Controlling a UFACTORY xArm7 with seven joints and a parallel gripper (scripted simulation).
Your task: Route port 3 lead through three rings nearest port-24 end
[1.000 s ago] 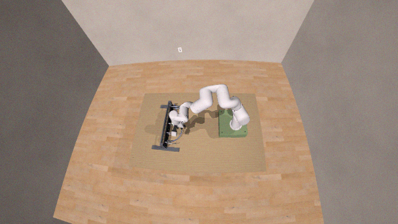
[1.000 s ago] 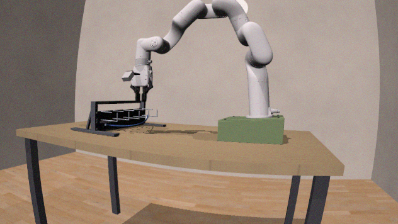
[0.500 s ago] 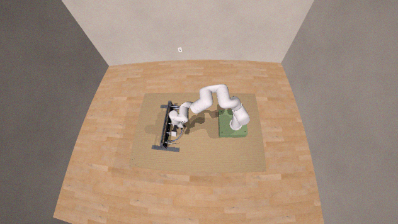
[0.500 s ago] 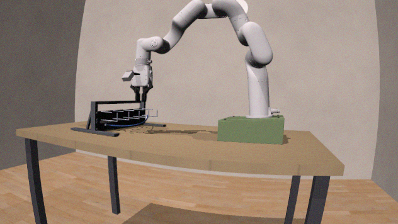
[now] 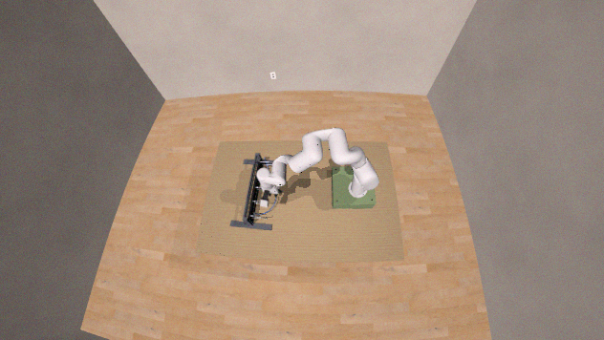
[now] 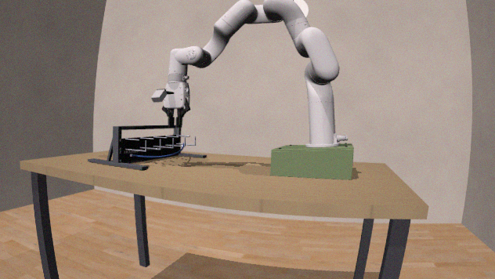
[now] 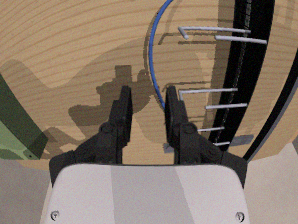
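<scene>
My hand is 15 cm short of the black rack, 8 cm to the left of it and 9 cm above it.
</scene>
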